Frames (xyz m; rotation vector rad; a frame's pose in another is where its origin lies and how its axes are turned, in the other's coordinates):
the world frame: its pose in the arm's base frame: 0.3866 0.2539 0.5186 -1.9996 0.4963 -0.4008
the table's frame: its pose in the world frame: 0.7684 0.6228 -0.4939 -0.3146 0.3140 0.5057
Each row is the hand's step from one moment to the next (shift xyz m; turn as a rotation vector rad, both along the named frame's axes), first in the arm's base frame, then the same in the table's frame.
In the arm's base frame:
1: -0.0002 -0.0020 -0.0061 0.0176 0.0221 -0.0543
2: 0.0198 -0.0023 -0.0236 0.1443 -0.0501 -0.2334
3: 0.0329 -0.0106 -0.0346 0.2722 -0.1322 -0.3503
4: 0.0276 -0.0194 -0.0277 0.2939 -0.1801 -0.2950
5: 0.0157 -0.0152 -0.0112 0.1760 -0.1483 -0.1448
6: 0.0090 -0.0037 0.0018 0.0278 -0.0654 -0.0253
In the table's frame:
1: 0.0026 0.0048 0.0034 -0.0028 0.0191 0.0581
2: 0.0148 0.0029 0.0270 0.1464 0.0711 0.2265
3: 0.0298 0.0034 0.0386 0.2953 0.0825 0.3468
4: 0.0340 0.0046 0.0270 0.3388 0.0420 0.2988
5: 0.0223 0.0006 0.0103 0.2333 0.0137 0.1390
6: 0.0071 -0.0065 0.0021 0.0738 0.0143 0.0060

